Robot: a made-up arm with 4 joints.
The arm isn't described. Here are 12 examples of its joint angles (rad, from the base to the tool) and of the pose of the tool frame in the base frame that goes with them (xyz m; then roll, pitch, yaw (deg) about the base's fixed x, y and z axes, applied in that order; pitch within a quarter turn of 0, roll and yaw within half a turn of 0).
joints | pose
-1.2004 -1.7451 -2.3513 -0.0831 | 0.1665 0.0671 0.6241 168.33 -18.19 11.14
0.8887 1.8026 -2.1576 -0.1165 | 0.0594 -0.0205 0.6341 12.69 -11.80 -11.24
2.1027 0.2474 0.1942 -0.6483 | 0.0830 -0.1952 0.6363 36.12 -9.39 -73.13
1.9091 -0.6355 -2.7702 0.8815 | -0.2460 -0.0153 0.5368 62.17 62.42 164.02
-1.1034 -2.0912 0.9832 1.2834 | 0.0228 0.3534 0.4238 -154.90 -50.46 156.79
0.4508 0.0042 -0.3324 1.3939 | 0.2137 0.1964 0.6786 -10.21 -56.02 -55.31
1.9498 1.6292 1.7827 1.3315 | -0.4002 -0.0193 0.6272 -59.90 74.17 42.86
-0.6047 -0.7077 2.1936 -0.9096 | -0.0022 0.0509 0.7348 -161.57 -49.02 -54.35
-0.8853 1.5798 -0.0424 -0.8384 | 0.1061 -0.1436 0.8479 -156.66 -51.71 -44.41
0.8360 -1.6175 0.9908 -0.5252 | 0.1002 0.1986 0.4162 18.92 0.54 13.93
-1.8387 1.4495 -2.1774 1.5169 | -0.1731 0.1607 0.7034 -176.37 -42.41 -142.19
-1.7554 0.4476 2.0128 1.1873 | 0.0474 0.0866 0.8727 108.91 20.75 60.04
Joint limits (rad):
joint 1: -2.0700..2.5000
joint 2: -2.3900..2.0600
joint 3: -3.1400..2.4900
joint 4: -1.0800..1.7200
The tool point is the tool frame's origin. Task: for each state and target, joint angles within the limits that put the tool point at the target. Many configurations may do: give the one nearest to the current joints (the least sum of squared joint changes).
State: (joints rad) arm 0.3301 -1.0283 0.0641 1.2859
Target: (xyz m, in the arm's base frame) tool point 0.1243 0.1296 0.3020
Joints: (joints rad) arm 1.1036 -1.0949 -0.1019 1.4921
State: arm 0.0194 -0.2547 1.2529 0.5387
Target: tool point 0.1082 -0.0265 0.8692
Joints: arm 0.1906 0.2345 0.9863 0.7613
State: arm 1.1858 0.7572 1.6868 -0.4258
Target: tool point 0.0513 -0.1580 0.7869
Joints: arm 1.1782 0.2917 1.0900 -0.1211
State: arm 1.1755 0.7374 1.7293 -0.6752
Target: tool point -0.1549 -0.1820 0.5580
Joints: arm 0.8124 1.0822 2.0872 -0.6834
